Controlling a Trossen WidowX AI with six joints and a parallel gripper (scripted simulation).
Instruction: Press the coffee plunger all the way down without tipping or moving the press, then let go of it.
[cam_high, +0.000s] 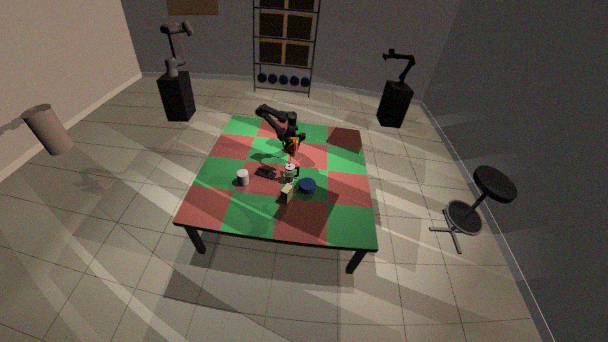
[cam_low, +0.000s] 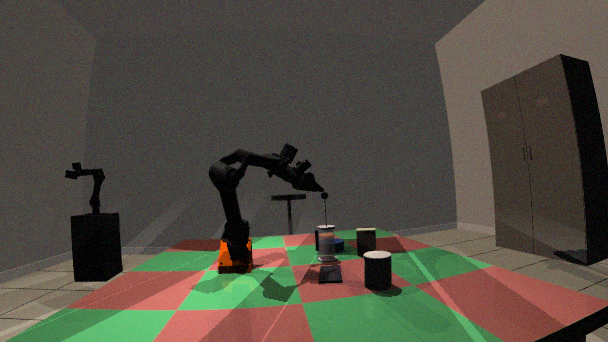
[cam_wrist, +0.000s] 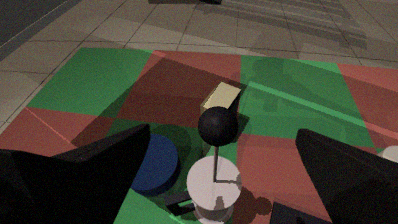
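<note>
Right now my gripper tip is 10 mm short of the coffee press, 20 mm to the right of it and 160 mm above it. From my gripper tip the other things lie so: dark flat pad 30 mm behind, 170 mm to the right, 280 mm below.
</note>
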